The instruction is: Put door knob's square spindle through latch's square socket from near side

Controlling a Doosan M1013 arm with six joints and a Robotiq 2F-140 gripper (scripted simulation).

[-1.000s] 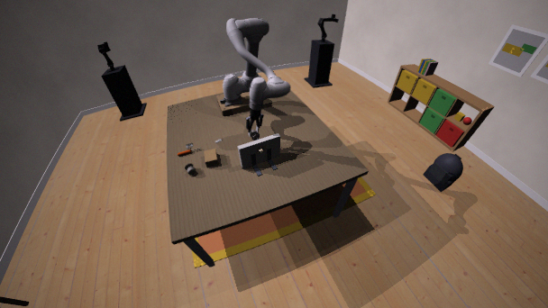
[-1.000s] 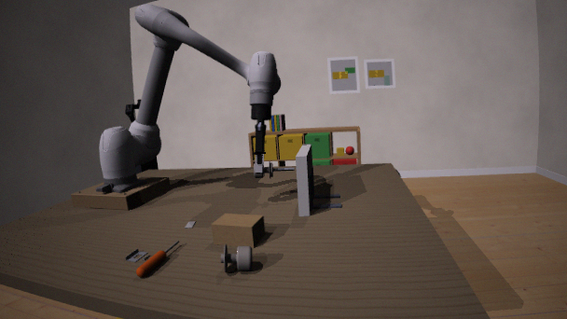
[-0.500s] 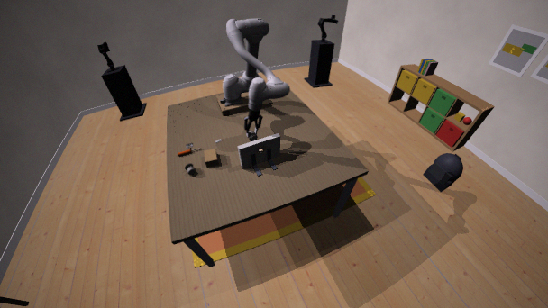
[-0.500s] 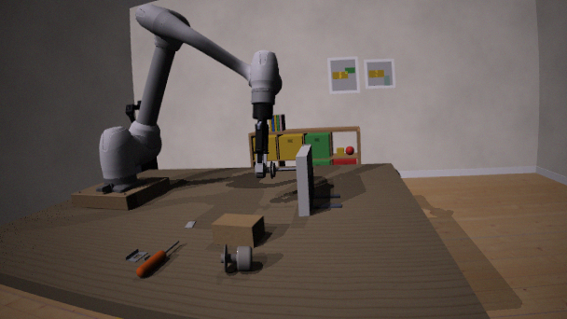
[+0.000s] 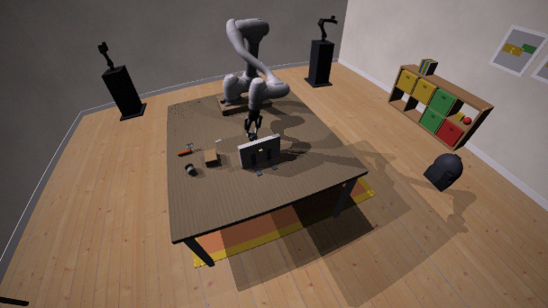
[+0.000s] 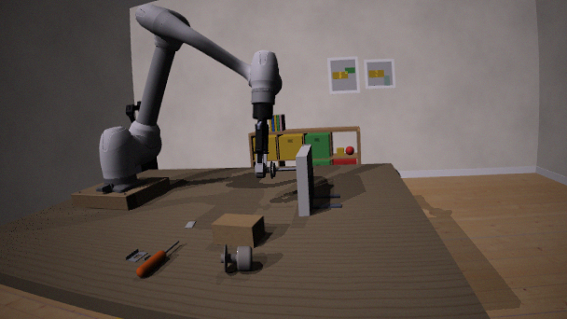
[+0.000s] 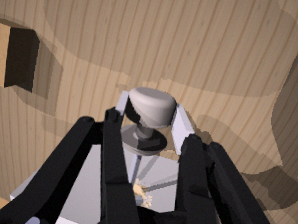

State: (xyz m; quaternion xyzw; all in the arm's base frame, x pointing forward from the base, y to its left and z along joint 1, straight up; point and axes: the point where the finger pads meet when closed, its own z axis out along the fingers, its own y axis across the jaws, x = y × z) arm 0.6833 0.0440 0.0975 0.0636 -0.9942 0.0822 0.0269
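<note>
Now: hand 16 cm short of the grey door panel, 4 cm above it and 2 cm to the right of it. Also, from my hand: metal plate: 26 cm to the right, 17 cm behind, 15 cm below; then wooden block: 34 cm to the right, 12 cm below, 4 cm ahead; then screwdriver: 50 cm to the right, 14 cm below, 11 cm behind.
</note>
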